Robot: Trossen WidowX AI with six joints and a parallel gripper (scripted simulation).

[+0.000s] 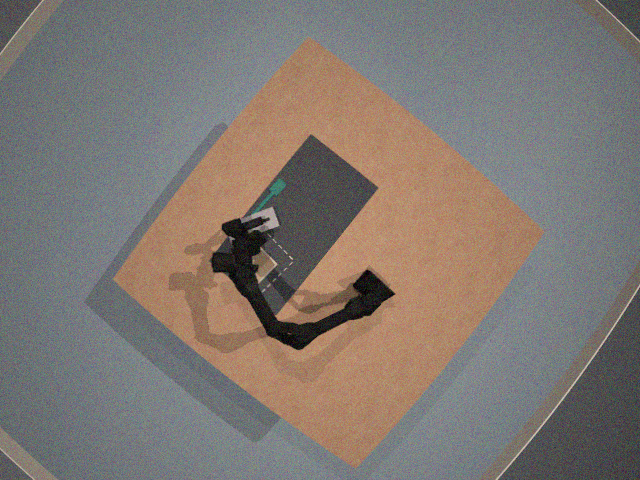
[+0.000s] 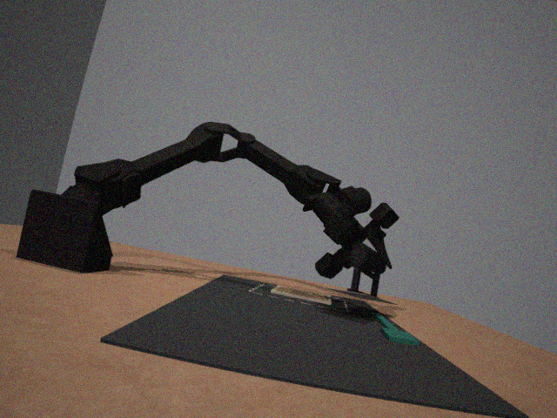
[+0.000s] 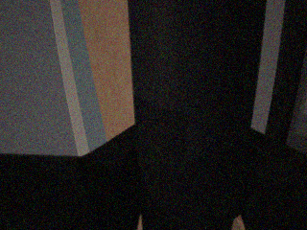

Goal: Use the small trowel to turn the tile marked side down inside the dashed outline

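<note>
Right now my gripper tip is 14 cm to the left of the teal trowel and 7 cm above it. Round my gripper tip: tile: 14 cm behind, 9 cm to the left, 7 cm below; dark mat: 14 cm behind, 12 cm to the right, 10 cm below.
</note>
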